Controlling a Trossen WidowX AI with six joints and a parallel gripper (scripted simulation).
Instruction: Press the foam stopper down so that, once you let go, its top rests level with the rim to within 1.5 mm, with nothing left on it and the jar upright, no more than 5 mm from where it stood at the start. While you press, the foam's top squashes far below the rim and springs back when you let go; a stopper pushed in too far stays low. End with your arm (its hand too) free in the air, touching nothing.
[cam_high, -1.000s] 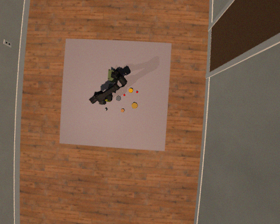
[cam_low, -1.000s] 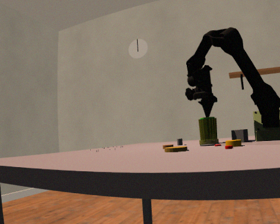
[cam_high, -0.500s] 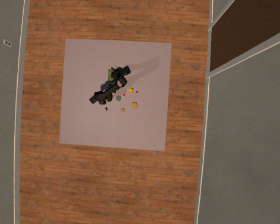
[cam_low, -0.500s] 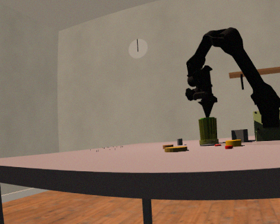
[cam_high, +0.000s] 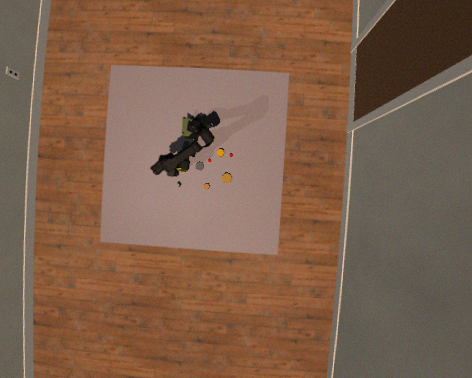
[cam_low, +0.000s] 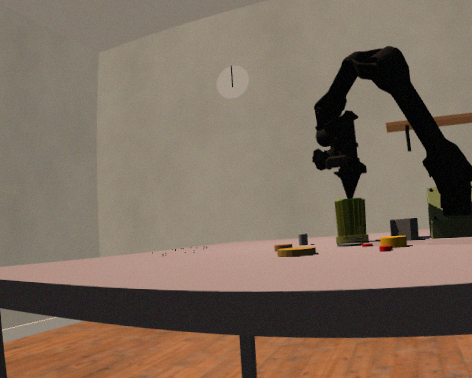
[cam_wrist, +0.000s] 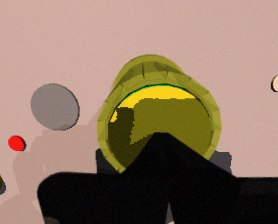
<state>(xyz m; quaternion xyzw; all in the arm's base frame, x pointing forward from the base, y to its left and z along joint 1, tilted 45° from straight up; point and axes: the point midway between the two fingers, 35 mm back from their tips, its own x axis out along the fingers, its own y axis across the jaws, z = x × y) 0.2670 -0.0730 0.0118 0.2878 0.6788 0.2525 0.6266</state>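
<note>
My gripper is now 5 cm above the foam stopper. From my hand the other things lie so: grey block (14 cm behind, 12 cm below, 6 cm to the left); grey disc (14 cm below, 12 cm to the left, 2 cm behind); small grey cylinder (14 cm ahead, 13 cm below, 1 cm to the right).
</note>
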